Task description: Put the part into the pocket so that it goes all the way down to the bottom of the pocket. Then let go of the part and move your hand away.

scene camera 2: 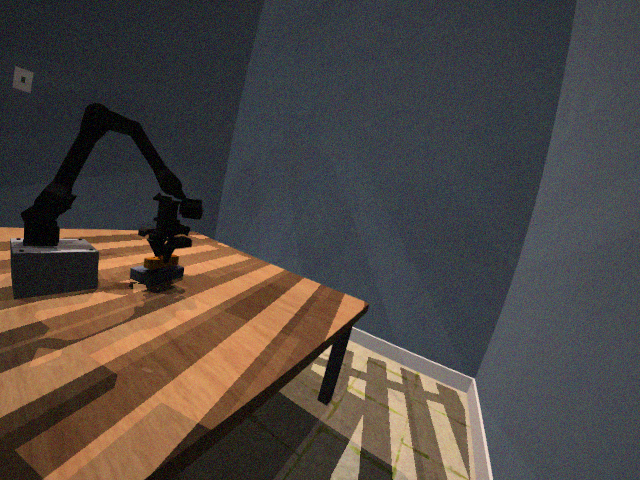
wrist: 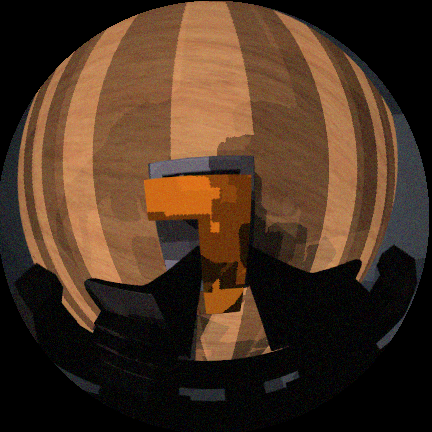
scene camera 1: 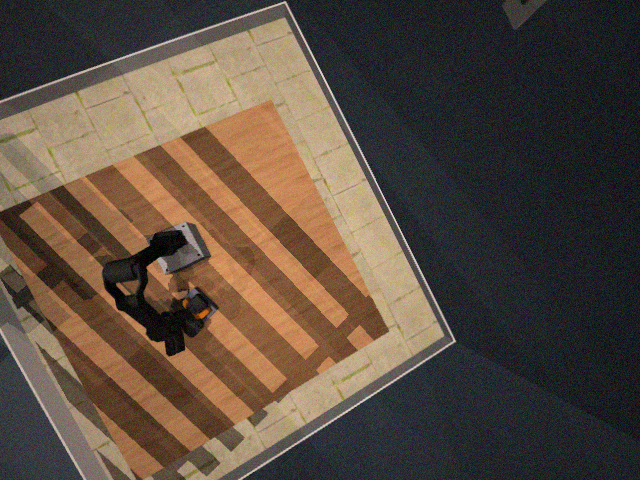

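Pixels of known places: gripper, fingertip midpoint: point(scene camera 2: 162, 262) point(wrist: 221, 249) point(scene camera 1: 193, 309); arm's base, origin of the base link: point(scene camera 2: 40, 243) point(scene camera 1: 176, 240).
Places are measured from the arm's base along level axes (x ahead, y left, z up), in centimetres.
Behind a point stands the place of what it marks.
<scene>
The orange L-shaped part point(scene camera 1: 203, 313) @(z -2.9, x 32.5, y -4.0 cm) point(scene camera 2: 154, 261) @(z -3.3, x 25.7, y -10.4 cm) point(wrist: 225, 200) @(z -2.9, x 33.1, y -6.5 cm) is in my gripper point(scene camera 2: 164, 256) @(z -4.6, x 29.3, y -7.7 cm) point(wrist: 221, 249) @(z -4.6, x 29.3, y -7.7 cm), which is shut on its long leg. The dark grey-blue block with the pocket point(scene camera 1: 212, 305) @(z -7.0, x 31.4, y -0.9 cm) point(scene camera 2: 140, 274) @(z -7.7, x 22.4, y -9.1 cm) point(wrist: 187, 164) @(z -6.9, x 34.6, y -3.4 cm) stands on the table under the part. In scene camera 2 the part shows at or just above the block's top; a gap cannot be made out. In the wrist view the part covers much of the block, its short arm reaches slightly past the left rim, and a dark strip of pocket shows beyond its far edge. The pocket's bottom is hidden.
The arm's grey base box point(scene camera 1: 194, 250) @(z -0.3, x 6.8, y 4.4 cm) point(scene camera 2: 54, 271) @(z -4.5, x 2.2, y -10.0 cm) stands on the striped-looking wooden table point(scene camera 1: 268, 139) @(z -10.4, x -29.9, y 53.4 cm) point(scene camera 2: 206, 335) @(z -10.5, x 25.1, y -43.9 cm), beside the pocket block. Dark shadow bands cross the table. A table corner and leg point(scene camera 2: 336, 366) show in scene camera 2.
</scene>
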